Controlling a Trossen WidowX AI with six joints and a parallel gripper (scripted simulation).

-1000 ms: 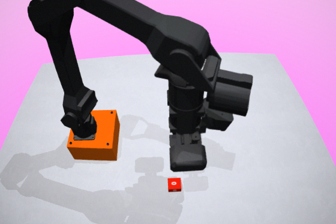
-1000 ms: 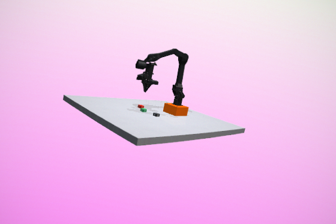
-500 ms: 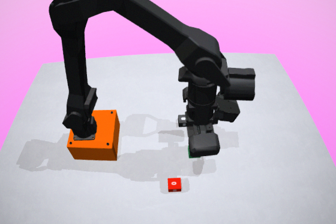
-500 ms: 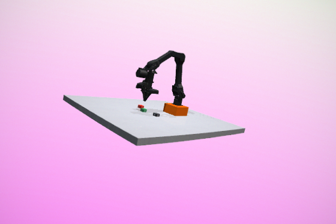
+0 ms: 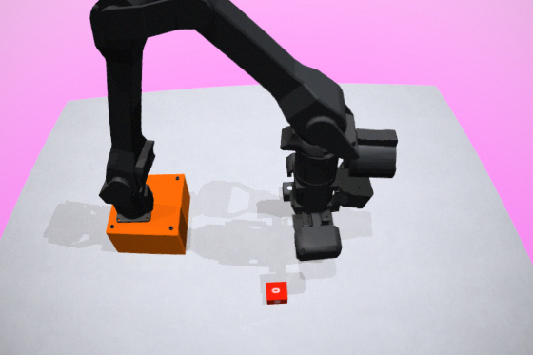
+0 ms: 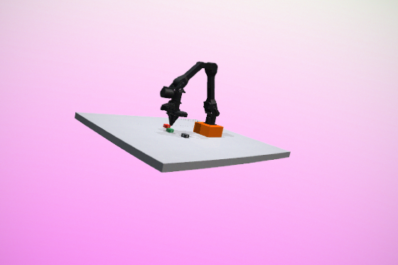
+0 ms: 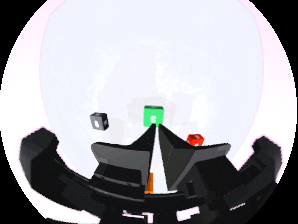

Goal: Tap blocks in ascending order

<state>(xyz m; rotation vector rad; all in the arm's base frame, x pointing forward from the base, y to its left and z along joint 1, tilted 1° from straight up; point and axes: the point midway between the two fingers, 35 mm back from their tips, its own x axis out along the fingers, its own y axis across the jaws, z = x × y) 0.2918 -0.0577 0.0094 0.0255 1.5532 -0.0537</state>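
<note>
The green block lies 3 cm below my gripper tip. From my gripper tip the other things lie so: red block 9 cm to the right, 6 cm behind, 3 cm below; then black block 12 cm to the left, 3 cm below, 1 cm behind.
</note>
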